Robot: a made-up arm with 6 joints.
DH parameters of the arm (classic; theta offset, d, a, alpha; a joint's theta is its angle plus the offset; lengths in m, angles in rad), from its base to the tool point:
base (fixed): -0.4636 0 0.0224 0
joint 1: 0.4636 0.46 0 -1.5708
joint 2: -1.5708 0 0.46 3.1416
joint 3: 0 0.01 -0.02 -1.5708
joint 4: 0 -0.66 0.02 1.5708
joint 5: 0 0.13 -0.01 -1.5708
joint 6: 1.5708 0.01 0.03 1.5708
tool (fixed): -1.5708 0.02 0 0
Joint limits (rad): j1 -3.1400..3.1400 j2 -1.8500..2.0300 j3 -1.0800..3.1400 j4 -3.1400..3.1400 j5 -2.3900..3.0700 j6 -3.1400..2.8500
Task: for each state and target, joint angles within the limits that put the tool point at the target. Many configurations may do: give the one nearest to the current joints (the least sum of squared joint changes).
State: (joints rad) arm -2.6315 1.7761 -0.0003 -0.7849 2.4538 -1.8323
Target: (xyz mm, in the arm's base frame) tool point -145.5 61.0 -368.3
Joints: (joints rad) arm -2.9131 2.0300 0.2739 -0.9608 2.5679 -1.9643
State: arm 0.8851 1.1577 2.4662 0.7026 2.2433 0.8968
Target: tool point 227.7 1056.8 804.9
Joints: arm 1.4415 1.4393 1.7729 0.6883 2.1905 1.0561
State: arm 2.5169 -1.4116 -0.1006 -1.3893 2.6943 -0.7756
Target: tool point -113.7 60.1 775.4
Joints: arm 2.7000 -1.5005 -0.8499 -1.5429 2.6456 -0.8123
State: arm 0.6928 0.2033 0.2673 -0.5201 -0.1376 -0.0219
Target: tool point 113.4 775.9 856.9
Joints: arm 1.5936 0.2912 0.2938 -0.5461 -0.1357 0.0126
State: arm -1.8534 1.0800 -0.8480 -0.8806 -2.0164 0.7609
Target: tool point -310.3 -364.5 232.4
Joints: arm -2.1089 0.5795 -0.5470 -0.8059 -2.0117 0.7995
